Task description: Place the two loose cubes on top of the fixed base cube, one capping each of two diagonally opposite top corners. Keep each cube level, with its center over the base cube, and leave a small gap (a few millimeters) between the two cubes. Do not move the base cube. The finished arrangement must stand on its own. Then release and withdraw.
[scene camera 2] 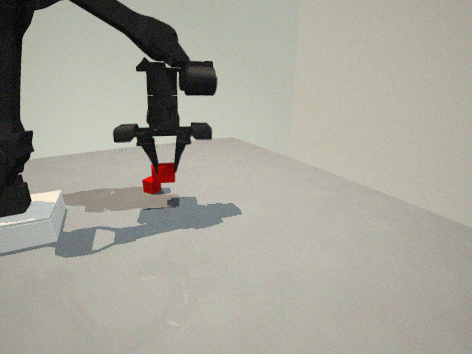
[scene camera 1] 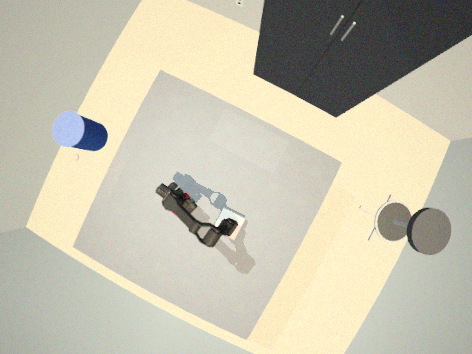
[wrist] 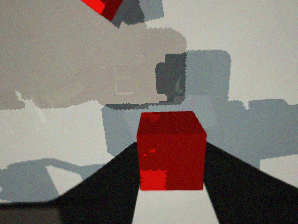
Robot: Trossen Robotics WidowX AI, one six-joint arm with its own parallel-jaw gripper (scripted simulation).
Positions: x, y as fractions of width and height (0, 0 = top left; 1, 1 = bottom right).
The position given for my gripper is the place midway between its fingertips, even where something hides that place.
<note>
My gripper (scene camera 2: 0.35, 0.49) carries a red cube (wrist: 0.58, 0.65).
My gripper shows as well in the wrist view (wrist: 0.57, 0.66).
</note>
